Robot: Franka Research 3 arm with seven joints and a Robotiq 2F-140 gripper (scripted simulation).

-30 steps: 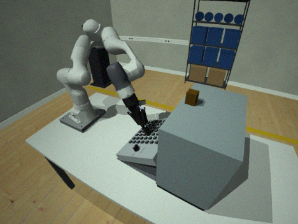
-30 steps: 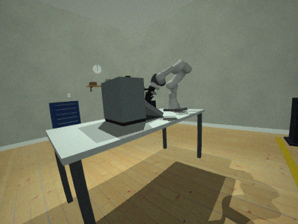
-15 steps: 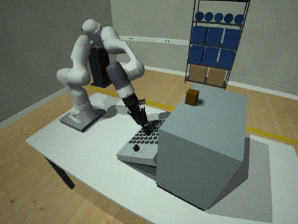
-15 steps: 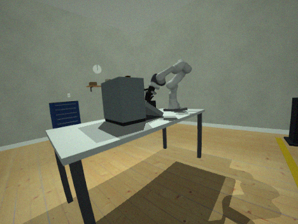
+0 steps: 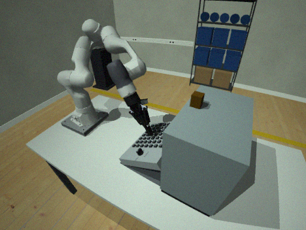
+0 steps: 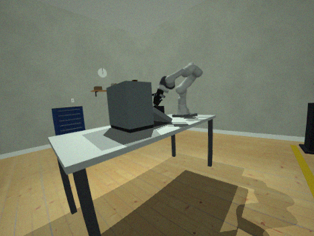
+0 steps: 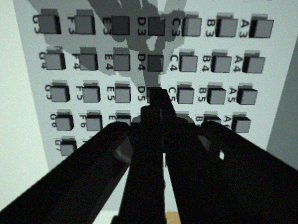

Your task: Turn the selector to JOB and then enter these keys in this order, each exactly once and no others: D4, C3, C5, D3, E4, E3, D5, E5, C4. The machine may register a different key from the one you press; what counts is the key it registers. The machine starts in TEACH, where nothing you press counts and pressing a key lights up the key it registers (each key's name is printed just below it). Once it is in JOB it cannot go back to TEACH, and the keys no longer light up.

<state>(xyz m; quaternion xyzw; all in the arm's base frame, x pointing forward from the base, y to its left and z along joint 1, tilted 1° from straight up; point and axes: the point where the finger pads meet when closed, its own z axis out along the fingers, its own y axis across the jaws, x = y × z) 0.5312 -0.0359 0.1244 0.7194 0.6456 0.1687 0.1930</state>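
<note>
Now: hand 60 mm short of the key, 30 mm to the right of it and 30 mm above it. From my hand the other things lie so: selector knob (130 mm to the right, 40 mm below, 10 mm ahead).
</note>
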